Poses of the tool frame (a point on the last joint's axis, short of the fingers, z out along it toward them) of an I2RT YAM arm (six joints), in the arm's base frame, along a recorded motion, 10 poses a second.
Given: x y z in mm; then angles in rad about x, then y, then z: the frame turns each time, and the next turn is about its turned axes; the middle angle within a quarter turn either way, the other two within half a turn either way.
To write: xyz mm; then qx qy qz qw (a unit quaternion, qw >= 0). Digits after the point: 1 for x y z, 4 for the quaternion.
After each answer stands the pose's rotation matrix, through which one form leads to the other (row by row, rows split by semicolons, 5 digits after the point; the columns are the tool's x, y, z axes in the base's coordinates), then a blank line. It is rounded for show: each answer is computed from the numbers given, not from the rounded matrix.
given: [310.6, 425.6, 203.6, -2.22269, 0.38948, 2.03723]
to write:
[310.6, 425.6, 203.6, -0.3882, 0.7937, 0.2794, 0.3759]
-0.41602 -0.82628 0.37971; -0.40614 0.54243 0.73540; -0.81362 0.15173 -0.56126

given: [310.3, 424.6, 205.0, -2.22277, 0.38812, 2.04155]
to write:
[310.3, 424.6, 205.0, -0.3868, 0.7945, 0.2806, 0.3748]
-0.41982 -0.82494 0.37845; -0.40432 0.54330 0.73577; -0.81257 0.15588 -0.56163

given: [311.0, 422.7, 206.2, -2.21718, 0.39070, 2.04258]
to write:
[311.0, 422.7, 206.2, -0.3848, 0.7940, 0.2823, 0.3766]
-0.42023 -0.82363 0.38084; -0.39834 0.54453 0.73811; -0.81531 0.15847 -0.55692

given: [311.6, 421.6, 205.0, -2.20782, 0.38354, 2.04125]
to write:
[311.6, 421.6, 205.0, -0.3852, 0.7921, 0.2877, 0.3761]
-0.42036 -0.82660 0.37421; -0.39383 0.53775 0.74547; -0.81743 0.16599 -0.55159

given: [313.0, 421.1, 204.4, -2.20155, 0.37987, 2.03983]
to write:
[313.0, 421.1, 204.4, -0.3854, 0.7908, 0.2909, 0.3762]
-0.41980 -0.82842 0.37080; -0.39070 0.53370 0.75001; -0.81922 0.16998 -0.54771

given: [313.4, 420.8, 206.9, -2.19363, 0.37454, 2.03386]
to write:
[313.4, 420.8, 206.9, -0.3875, 0.7882, 0.2943, 0.3768]
-0.41572 -0.83266 0.36584; -0.38917 0.52643 0.75592; -0.82202 0.17188 -0.54290

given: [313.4, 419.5, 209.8, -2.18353, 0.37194, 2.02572]
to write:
[313.4, 419.5, 209.8, -0.3894, 0.7850, 0.2974, 0.3790]
-0.40935 -0.83687 0.36342; -0.38598 0.51977 0.76214; -0.82671 0.17171 -0.53578

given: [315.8, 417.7, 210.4, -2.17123, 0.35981, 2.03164]
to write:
[315.8, 417.7, 210.4, -0.3877, 0.7837, 0.3066, 0.3763]
-0.41623 -0.83832 0.35210; -0.37687 0.51146 0.77225; -0.82748 0.18874 -0.52882

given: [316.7, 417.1, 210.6, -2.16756, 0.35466, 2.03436]
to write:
[316.7, 417.1, 210.6, -0.3871, 0.7833, 0.3099, 0.3748]
-0.41931 -0.83880 0.34727; -0.37422 0.50821 0.77568; -0.82713 0.19529 -0.52699

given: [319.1, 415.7, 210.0, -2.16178, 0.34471, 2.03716]
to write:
[319.1, 415.7, 210.0, -0.3873, 0.7824, 0.3153, 0.3720]
-0.42319 -0.84066 0.33792; -0.37150 0.50117 0.78154; -0.82637 0.20520 -0.52440

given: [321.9, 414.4, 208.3, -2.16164, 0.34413, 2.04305]
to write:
[321.9, 414.4, 208.3, -0.3851, 0.7835, 0.3166, 0.3709]
-0.42822 -0.83833 0.33738; -0.36864 0.50292 0.78178; -0.82507 0.21041 -0.52440

